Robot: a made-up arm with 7 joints.
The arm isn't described. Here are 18 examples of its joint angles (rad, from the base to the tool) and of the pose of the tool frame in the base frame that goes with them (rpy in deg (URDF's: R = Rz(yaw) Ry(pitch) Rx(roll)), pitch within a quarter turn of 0, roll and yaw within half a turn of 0; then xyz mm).
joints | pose
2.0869 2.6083 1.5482 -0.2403 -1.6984 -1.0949 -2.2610 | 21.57 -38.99 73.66 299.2 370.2 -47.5
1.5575 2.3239 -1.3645 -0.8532 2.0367 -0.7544 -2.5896 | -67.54 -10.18 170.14 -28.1 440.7 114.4
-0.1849 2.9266 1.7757 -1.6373 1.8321 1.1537 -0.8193 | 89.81 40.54 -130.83 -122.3 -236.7 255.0
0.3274 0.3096 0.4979 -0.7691 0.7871 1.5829 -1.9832 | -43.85 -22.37 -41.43 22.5 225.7 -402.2
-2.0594 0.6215 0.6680 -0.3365 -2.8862 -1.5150 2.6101 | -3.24 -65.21 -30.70 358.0 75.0 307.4
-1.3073 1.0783 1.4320 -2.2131 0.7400 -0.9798 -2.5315 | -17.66 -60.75 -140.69 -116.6 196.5 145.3
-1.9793 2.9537 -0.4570 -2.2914 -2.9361 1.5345 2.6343 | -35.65 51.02 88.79 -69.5 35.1 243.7
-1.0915 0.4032 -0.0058 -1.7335 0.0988 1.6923 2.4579 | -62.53 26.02 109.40 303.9 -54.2 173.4
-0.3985 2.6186 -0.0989 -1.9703 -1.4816 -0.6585 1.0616 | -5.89 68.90 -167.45 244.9 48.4 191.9
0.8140 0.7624 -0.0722 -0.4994 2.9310 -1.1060 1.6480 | -98.49 29.39 -125.87 -221.2 295.1 -298.1
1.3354 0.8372 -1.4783 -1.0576 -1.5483 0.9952 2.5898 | 8.36 11.99 3.80 -418.9 -1.8 -132.6
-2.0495 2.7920 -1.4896 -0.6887 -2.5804 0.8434 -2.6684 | 168.42 -29.49 -90.80 -202.8 416.1 56.2
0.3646 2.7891 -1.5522 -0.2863 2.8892 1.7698 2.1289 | -53.56 -2.07 -139.75 114.4 234.7 400.6
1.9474 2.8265 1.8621 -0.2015 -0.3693 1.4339 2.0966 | -152.25 -54.45 -104.23 378.0 290.5 -38.6
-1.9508 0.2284 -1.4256 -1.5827 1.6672 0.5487 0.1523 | 8.62 -44.14 -103.39 161.1 -340.5 -5.7
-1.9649 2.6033 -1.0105 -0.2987 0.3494 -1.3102 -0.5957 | 173.78 7.12 -26.27 -246.8 401.5 80.8
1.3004 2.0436 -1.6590 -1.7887 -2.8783 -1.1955 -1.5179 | 135.74 51.22 71.75 -272.6 210.4 25.4
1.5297 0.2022 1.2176 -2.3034 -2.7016 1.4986 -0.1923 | -120.11 -10.37 64.33 -67.9 244.2 -6.5
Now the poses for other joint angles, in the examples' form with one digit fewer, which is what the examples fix.
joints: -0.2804 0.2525 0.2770 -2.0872 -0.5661 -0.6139 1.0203
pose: 160.8 -23.3 166.1 286 70 5
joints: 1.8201 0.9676 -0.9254 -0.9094 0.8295 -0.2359 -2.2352
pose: -55.8 -27.2 -105.0 -443 88 7
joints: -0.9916 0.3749 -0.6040 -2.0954 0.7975 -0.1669 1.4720
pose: -144.8 -24.6 22.4 203 -195 80
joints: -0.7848 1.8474 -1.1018 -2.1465 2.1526 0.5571 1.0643
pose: -37.9 9.2 45.7 263 84 -64
